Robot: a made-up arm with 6 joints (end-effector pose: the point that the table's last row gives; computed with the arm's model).
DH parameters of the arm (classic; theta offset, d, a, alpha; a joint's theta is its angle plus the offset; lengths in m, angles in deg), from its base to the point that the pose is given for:
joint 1: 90 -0.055 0.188 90
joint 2: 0 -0.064 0.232 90
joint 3: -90 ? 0.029 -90
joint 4: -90 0.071 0.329 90
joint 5: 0 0.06 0.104 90
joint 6: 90 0.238 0.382 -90
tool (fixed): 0 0.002 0 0
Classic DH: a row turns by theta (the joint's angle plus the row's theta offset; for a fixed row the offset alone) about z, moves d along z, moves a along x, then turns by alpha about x.
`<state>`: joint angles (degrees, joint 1 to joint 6).
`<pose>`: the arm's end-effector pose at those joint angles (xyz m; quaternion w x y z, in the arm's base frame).
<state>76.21 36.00 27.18 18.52 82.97 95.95</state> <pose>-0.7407 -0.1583 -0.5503 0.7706 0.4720 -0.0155 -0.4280</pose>
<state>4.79 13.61 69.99 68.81 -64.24 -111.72</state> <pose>-0.6546 0.5847 -0.1731 0.1217 -0.0248 -0.9912 0.0453</pose>
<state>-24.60 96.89 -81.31 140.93 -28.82 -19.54</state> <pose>0.2302 0.2910 -0.4532 0.6525 -0.4274 0.3229 0.5360</pose>
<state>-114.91 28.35 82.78 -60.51 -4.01 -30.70</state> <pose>-0.0821 0.2175 -0.4071 0.1796 0.0137 -0.0022 0.9836</pose>
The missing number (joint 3, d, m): 0.181
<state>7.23 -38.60 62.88 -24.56 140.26 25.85</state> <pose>0.4086 -0.2027 -0.3382 0.4790 0.6400 -0.5963 0.0734</pose>
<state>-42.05 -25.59 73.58 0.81 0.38 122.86</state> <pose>0.0512 0.4693 -0.4739 0.1969 -0.8243 -0.4855 -0.2148</pose>
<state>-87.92 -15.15 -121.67 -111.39 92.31 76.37</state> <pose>0.9182 0.1772 -0.0807 0.0420 -0.8774 0.4710 -0.0814</pose>
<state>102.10 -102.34 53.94 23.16 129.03 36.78</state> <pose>0.6821 0.2262 -0.1087 0.4475 0.7353 -0.2276 0.4553</pose>
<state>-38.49 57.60 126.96 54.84 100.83 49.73</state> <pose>0.7743 0.8354 -0.0082 0.6316 -0.0919 -0.0177 0.7696</pose>
